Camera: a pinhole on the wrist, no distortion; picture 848 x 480 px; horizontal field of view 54.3 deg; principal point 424.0 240.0 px. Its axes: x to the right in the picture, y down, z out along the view. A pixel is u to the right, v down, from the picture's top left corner.
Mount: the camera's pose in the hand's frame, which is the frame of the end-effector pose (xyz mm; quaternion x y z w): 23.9 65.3 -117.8 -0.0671 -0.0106 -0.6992 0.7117
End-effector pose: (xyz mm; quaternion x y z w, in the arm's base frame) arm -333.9 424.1 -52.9 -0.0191 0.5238 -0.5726 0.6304
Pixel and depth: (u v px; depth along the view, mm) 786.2 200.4 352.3
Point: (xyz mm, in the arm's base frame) -206.2 235.1 65.9
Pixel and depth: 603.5 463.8 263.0
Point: -233.0 268.2 -87.0
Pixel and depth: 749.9 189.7 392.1
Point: -175.3 216.3 83.8
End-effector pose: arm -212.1 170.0 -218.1 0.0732 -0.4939 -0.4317 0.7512
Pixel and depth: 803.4 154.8 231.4
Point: -318.5 185.4 -149.5
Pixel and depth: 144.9 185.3 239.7
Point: -199.8 293.3 -52.5
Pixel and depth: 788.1 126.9 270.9
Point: -358.5 200.1 -140.0
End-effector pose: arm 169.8 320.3 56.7 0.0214 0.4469 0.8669 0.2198
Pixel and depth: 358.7 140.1 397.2
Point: 177.7 464.0 330.8
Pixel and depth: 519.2 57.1 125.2
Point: 143.0 298.1 112.2
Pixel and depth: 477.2 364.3 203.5
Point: 98.1 374.1 154.0
